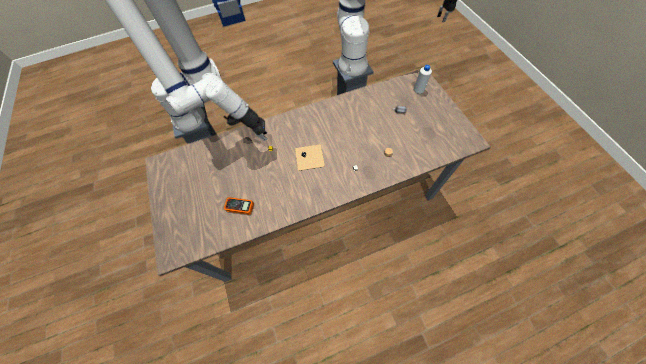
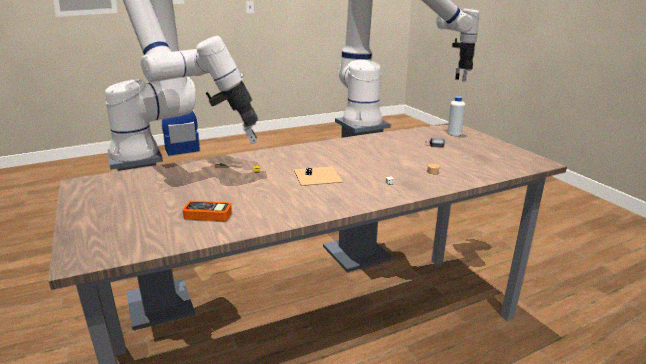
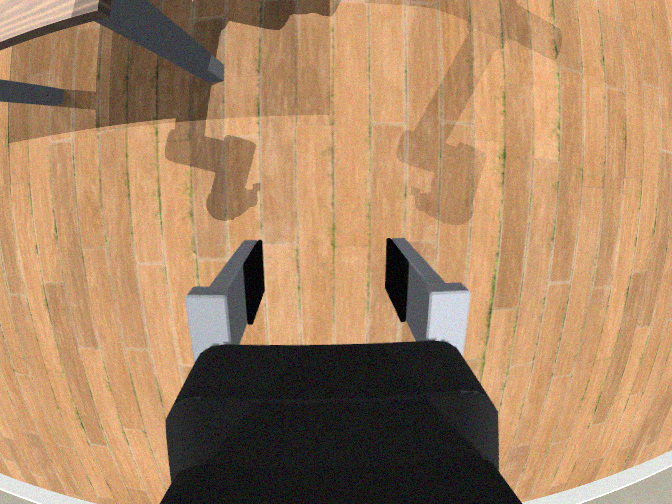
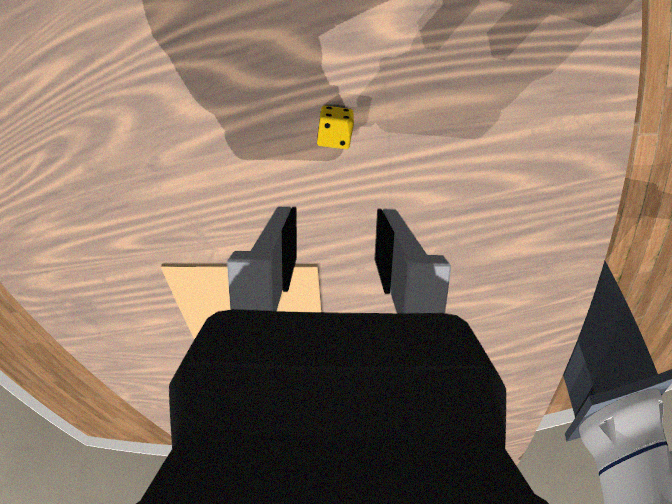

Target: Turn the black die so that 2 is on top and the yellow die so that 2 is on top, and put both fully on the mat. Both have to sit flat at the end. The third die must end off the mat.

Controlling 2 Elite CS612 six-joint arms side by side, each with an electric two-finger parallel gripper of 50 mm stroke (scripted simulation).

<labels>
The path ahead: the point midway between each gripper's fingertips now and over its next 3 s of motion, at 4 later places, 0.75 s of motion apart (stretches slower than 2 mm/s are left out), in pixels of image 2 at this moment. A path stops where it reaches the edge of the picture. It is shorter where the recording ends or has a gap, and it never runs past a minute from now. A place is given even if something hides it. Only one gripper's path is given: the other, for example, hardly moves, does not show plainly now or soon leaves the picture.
The right gripper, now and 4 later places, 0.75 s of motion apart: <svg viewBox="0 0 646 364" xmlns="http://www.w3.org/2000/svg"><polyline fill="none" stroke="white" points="254,140 258,137 255,149 255,152 256,160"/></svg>
</labels>
